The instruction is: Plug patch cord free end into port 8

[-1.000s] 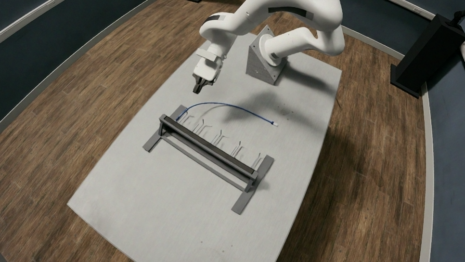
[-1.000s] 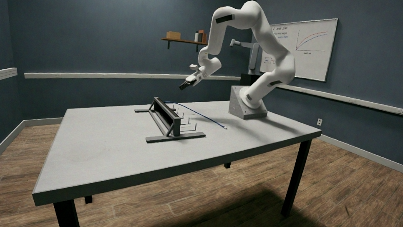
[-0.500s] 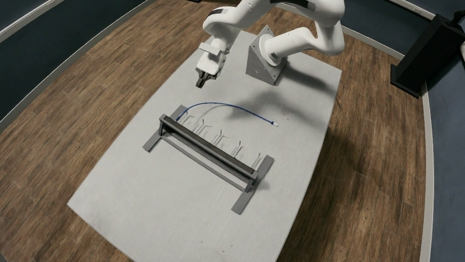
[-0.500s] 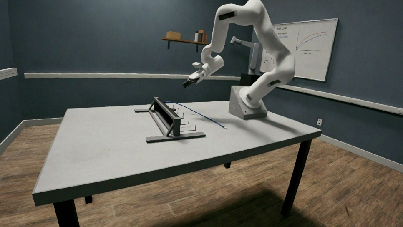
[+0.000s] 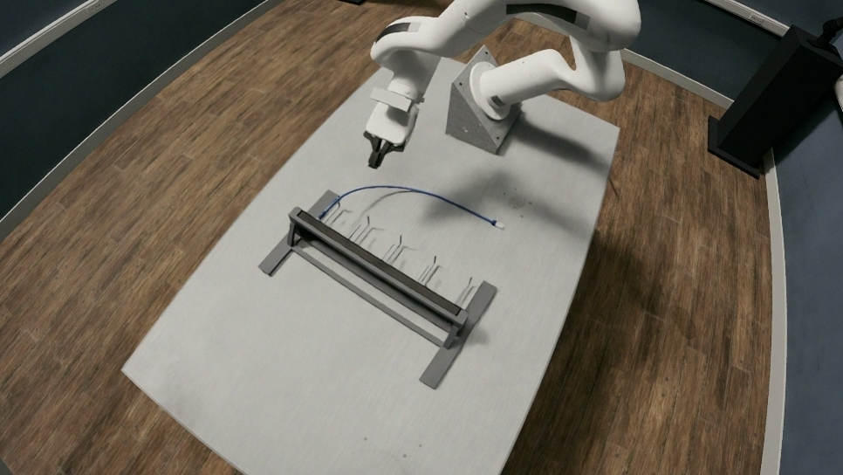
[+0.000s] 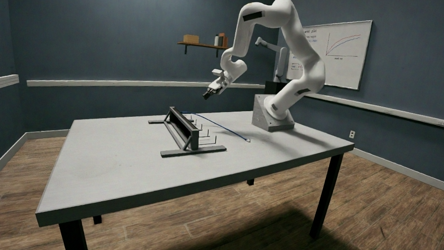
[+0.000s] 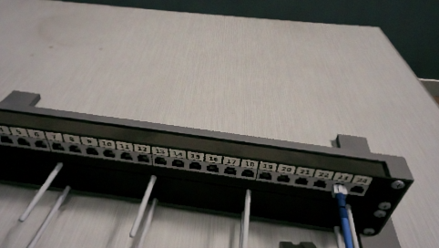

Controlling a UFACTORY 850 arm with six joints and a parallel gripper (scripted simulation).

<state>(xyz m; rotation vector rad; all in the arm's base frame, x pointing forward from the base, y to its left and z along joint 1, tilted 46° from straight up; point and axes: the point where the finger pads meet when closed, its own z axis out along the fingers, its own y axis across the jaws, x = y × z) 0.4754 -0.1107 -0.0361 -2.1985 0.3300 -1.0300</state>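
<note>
The white plug lies 12 cm behind my hand, 31 cm to the left of it and 19 cm below it.
</note>
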